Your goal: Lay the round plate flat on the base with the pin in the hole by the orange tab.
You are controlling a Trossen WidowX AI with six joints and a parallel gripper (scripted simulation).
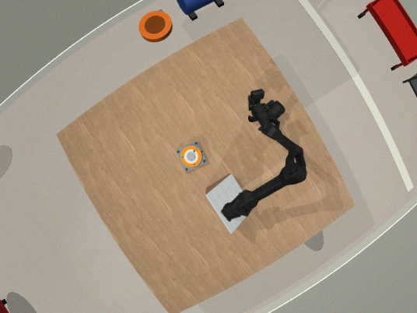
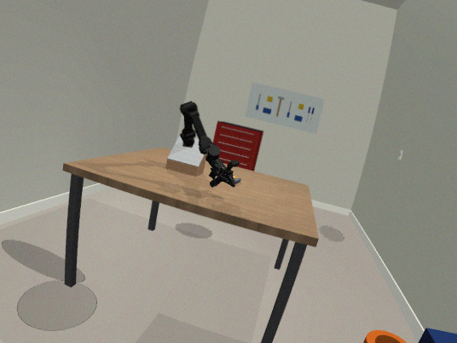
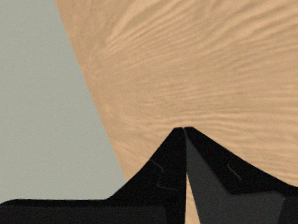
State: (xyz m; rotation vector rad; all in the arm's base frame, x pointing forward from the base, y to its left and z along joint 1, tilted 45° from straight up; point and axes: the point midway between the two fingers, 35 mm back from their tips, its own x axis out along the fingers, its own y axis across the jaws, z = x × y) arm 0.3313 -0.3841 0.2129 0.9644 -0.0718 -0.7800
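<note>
Now: the round plate 6 cm behind my gripper tip, 40 cm to the left of it and 3 cm below it. From my gripper tip the other things lie so: square grey base 6 cm behind, 42 cm to the left, 4 cm below.
</note>
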